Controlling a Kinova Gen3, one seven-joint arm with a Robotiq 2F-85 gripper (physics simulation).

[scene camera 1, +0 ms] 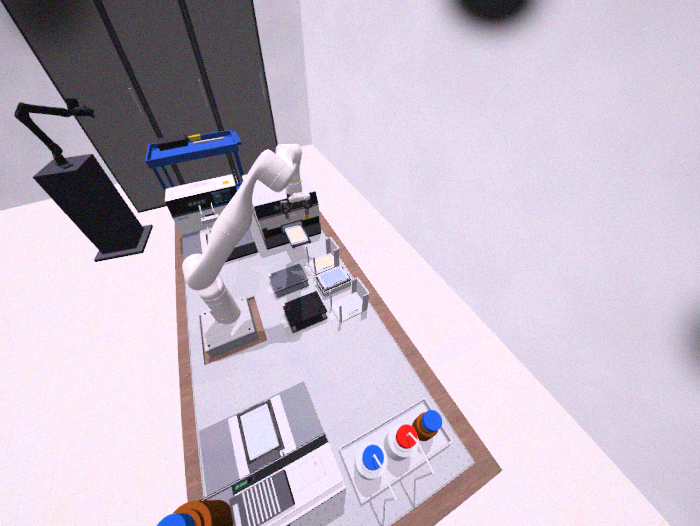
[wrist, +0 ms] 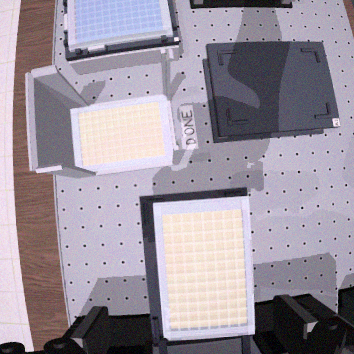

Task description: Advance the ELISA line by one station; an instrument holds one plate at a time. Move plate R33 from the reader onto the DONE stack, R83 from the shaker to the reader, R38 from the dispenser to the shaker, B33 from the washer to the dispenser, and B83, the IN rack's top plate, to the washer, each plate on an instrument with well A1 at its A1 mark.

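Seen in the pictures: gripper, between the fingertips: [scene camera 1: 297, 217] [wrist: 191, 319]; arm's base, origin of its link: [scene camera 1: 229, 314].
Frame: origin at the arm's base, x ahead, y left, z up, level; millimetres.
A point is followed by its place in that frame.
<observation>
My gripper [scene camera 1: 297, 211] @[x 369, y 359, z 171 mm] [wrist: 191, 319] @[x 369, y 359, z 171 mm] is open and empty above the extended tray of the back instrument, apparently the reader [scene camera 1: 271, 210] @[x 249, y 447, z 176 mm]. A pale-yellow plate [scene camera 1: 295, 233] @[x 344, y 368, z 66 mm] [wrist: 205, 270] @[x 348, y 359, z 69 mm] lies there, between the spread fingers in the wrist view, its far part beyond them. Another yellow plate [scene camera 1: 324, 261] @[x 460, y 225, z -36 mm] [wrist: 122, 134] @[x 451, y 226, z -41 mm] lies in the rack by the DONE label [wrist: 188, 126] @[x 367, y 205, z -55 mm]. A blue plate [scene camera 1: 333, 277] @[x 470, y 68, z 10 mm] [wrist: 120, 20] @[x 462, y 95, z 11 mm] sits on a dark-framed device, apparently the shaker. A pale plate [scene camera 1: 260, 430] @[x 100, y -471, z 21 mm] is on the near instrument [scene camera 1: 305, 472] @[x 228, y -623, z 163 mm]. The arm hides much of the back-left instrument [scene camera 1: 186, 197] @[x -170, y 647, z 209 mm]. Plate codes are unreadable.
A grey pad [scene camera 1: 288, 278] @[x 265, y 139, z -10 mm] [wrist: 272, 90] @[x 269, y 159, z -10 mm] with corner marks and a black block [scene camera 1: 305, 309] @[x 312, y -65, z 3 mm] stand beside the racks. Another upright-walled rack [scene camera 1: 359, 291] @[x 563, y -40, z 5 mm] stands nearer; its contents are unclear. Bottles with blue [scene camera 1: 372, 456] @[x 393, y -638, z 144 mm] and red [scene camera 1: 406, 436] @[x 496, y -622, z 128 mm] caps stand in a tray at the near right.
</observation>
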